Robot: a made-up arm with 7 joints.
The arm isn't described. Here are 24 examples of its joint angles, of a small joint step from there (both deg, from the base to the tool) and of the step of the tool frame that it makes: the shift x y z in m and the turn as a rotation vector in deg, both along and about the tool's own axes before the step.
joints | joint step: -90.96 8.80 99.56 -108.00 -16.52 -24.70 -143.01 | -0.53 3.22 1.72 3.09 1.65 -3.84 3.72
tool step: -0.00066 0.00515 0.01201 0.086 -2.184 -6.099
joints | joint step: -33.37 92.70 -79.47 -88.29 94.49 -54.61 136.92 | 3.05 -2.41 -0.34 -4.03 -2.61 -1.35 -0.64
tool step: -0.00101 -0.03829 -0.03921 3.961 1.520 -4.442
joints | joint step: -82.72 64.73 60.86 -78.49 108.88 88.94 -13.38 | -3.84 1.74 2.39 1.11 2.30 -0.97 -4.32
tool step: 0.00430 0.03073 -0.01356 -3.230 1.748 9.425
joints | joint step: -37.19 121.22 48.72 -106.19 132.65 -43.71 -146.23 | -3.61 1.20 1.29 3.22 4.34 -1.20 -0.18
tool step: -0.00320 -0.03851 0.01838 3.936 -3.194 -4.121
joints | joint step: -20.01 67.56 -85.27 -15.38 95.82 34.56 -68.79 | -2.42 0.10 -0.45 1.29 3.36 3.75 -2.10
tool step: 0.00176 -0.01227 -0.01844 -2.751 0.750 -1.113
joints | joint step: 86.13 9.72 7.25 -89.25 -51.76 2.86 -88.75 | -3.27 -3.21 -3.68 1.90 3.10 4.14 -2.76
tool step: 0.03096 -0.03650 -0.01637 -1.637 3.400 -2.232
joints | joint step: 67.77 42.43 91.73 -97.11 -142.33 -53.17 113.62 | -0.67 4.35 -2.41 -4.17 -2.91 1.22 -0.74
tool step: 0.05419 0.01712 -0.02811 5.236 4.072 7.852
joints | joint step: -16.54 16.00 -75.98 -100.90 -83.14 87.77 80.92 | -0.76 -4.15 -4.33 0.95 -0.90 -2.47 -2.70
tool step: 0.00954 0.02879 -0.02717 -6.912 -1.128 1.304
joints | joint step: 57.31 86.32 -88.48 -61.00 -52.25 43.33 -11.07 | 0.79 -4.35 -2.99 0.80 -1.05 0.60 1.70
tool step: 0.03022 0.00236 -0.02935 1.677 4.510 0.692
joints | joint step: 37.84 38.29 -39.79 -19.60 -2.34 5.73 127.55 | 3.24 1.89 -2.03 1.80 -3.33 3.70 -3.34
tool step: 0.03037 -0.02575 -0.02599 8.342 3.590 9.537
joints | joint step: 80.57 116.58 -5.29 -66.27 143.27 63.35 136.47 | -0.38 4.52 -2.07 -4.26 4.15 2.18 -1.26
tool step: -0.00975 -0.02272 -0.00103 3.426 3.321 4.049
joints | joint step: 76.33 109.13 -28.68 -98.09 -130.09 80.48 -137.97 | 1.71 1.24 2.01 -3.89 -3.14 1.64 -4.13
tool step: -0.00438 0.00130 0.02277 -5.062 -2.795 2.944
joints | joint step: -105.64 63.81 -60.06 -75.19 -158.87 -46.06 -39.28 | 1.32 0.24 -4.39 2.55 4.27 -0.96 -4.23
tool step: 0.02111 -0.03736 0.00147 7.896 2.348 3.605
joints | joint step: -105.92 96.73 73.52 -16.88 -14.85 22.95 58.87 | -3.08 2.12 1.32 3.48 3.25 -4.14 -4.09
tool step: 0.00309 -0.00020 -0.00003 -3.741 -0.309 -2.562
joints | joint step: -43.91 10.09 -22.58 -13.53 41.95 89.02 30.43 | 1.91 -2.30 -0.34 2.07 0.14 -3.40 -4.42
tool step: 0.00044 -0.00950 0.03311 0.940 -2.352 3.847
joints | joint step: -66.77 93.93 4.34 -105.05 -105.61 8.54 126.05 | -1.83 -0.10 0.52 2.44 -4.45 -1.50 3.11
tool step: 0.00231 -0.01939 -0.00507 1.973 -1.507 1.210
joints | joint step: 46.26 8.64 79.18 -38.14 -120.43 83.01 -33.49 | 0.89 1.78 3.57 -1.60 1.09 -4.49 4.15
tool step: 0.00619 -0.02149 0.02761 -4.211 2.395 -4.458
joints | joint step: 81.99 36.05 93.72 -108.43 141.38 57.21 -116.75 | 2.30 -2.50 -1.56 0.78 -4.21 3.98 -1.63
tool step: -0.01818 0.00896 -0.00128 -4.270 -6.676 -0.081
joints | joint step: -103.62 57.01 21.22 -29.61 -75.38 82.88 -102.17 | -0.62 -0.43 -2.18 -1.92 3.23 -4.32 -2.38
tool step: -0.01520 0.00001 -0.01380 6.092 2.300 -0.412
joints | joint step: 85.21 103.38 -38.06 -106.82 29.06 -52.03 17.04 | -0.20 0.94 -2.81 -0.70 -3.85 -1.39 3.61
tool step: -0.01242 0.00982 -0.00146 -4.470 -1.560 -2.955
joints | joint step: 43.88 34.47 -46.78 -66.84 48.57 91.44 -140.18 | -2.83 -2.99 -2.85 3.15 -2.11 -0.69 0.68
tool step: 0.01166 -0.01672 -0.00715 -1.480 -2.947 0.764
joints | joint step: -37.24 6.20 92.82 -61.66 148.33 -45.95 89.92 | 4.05 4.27 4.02 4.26 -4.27 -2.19 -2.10
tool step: -0.04301 -0.01903 0.03031 -2.632 -8.590 -0.435
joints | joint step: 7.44 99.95 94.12 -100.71 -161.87 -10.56 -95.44 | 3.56 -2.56 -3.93 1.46 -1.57 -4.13 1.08
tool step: -0.02957 -0.04096 -0.01606 11.074 -2.692 -2.363
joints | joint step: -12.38 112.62 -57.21 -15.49 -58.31 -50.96 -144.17 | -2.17 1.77 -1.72 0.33 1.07 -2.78 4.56
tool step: 0.00777 0.00429 -0.01564 -0.851 1.197 -6.147
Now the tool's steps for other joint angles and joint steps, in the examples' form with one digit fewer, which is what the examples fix.
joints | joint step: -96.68 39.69 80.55 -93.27 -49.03 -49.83 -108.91 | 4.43 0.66 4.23 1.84 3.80 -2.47 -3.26
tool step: -0.0213 0.0304 -0.0160 0.39 -1.14 3.81
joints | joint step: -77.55 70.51 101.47 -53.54 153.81 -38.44 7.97 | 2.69 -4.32 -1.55 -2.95 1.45 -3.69 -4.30
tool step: 0.0171 0.0076 -0.0021 -0.11 0.81 8.41
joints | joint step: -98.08 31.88 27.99 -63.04 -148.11 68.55 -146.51 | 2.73 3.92 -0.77 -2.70 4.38 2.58 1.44
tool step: 0.0188 -0.0101 0.0132 -4.45 2.63 0.03
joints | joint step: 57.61 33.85 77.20 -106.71 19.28 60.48 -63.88 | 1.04 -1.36 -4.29 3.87 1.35 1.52 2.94
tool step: -0.0028 0.0224 0.0412 -8.00 -3.58 -1.06
